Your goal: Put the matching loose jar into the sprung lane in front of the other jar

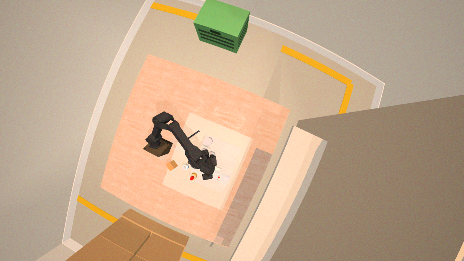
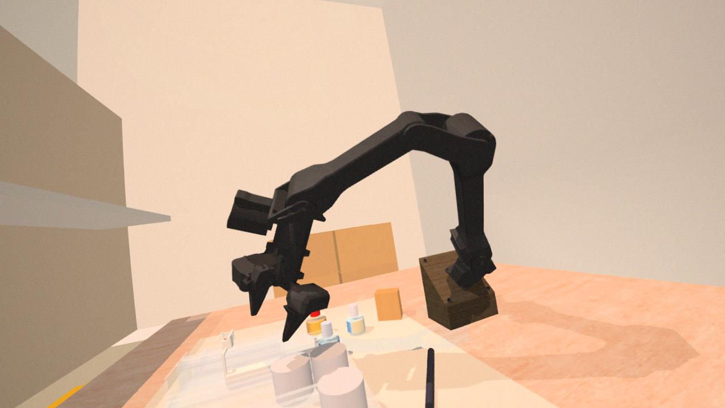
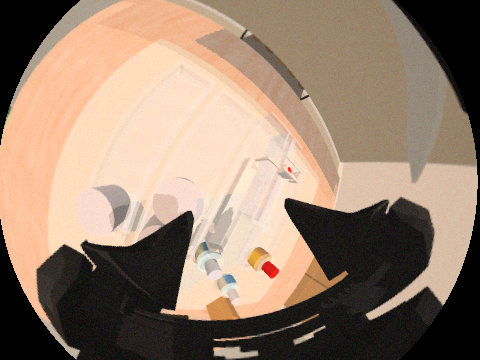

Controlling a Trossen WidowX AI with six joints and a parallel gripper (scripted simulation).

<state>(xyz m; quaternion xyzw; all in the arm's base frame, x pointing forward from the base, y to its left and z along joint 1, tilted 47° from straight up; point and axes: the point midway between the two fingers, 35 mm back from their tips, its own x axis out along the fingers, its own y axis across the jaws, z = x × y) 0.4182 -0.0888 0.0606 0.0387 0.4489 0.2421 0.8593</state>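
Now: gripper tip 6 cm to the left of the pusher plate and 5 cm above it. From my gripper tip the other things lie so: clear pusher lane 4 cm ahead, 6 cm to the right, 8 cm below; then black rod 21 cm behind, 15 cm to the left, 9 cm below; then shelf 40 cm ahead, 9 cm to the right, 27 cm above.
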